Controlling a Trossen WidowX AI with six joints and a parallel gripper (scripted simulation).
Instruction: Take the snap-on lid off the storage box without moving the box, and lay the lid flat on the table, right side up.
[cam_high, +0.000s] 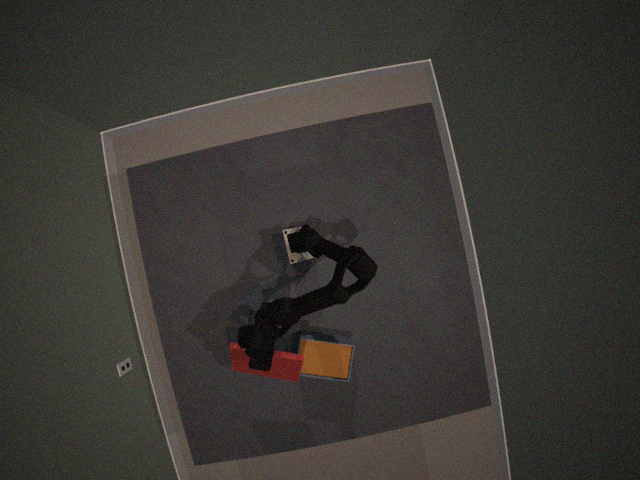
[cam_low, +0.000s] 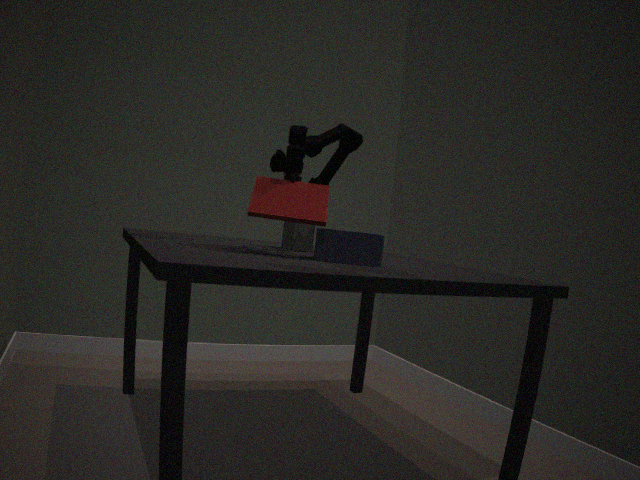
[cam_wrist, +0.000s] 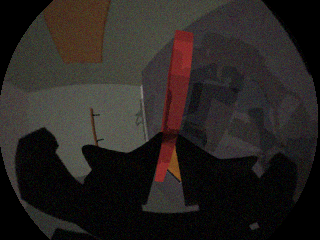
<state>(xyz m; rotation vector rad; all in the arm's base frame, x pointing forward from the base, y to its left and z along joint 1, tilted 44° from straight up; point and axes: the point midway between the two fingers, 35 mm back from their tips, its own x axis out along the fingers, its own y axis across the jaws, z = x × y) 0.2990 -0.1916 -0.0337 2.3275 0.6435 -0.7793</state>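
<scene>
Now: the lid 6 cm ahead of my gripper tip, 3 cm to the right of it and 5 cm below it. From my gripper tip the other things lie so: grey-blue storage box: 12 cm ahead, 16 cm to the left, 18 cm below.
</scene>
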